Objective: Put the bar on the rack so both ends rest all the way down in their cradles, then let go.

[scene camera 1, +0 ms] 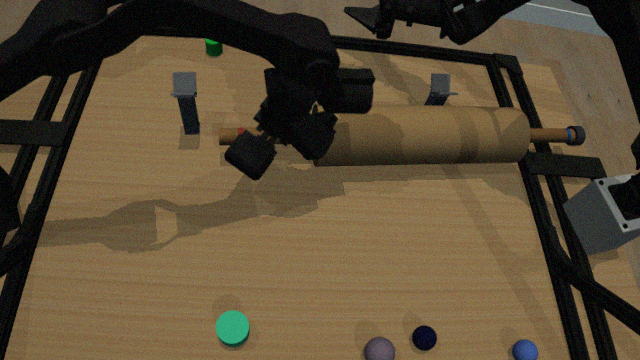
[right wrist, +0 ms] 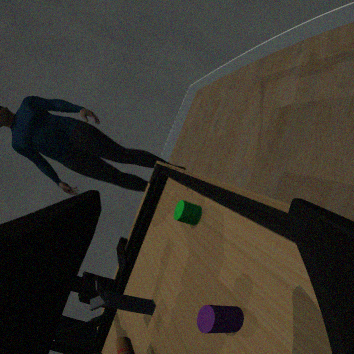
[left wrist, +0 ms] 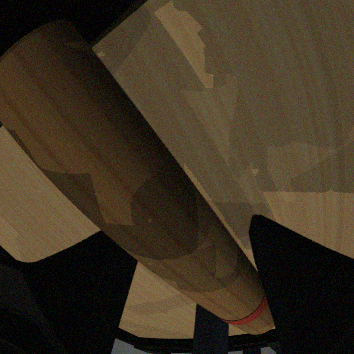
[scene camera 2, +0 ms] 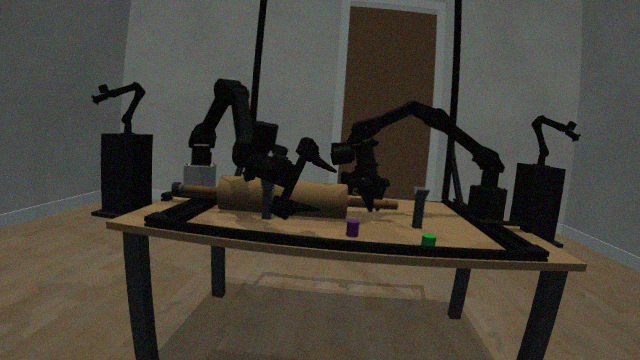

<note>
My left gripper grips a bar, which still rests on the table. My right gripper is open, with nothing in its grasp.
My left gripper shows as well in the left wrist view and in scene camera 2. My right gripper also shows in the right wrist view.
</note>
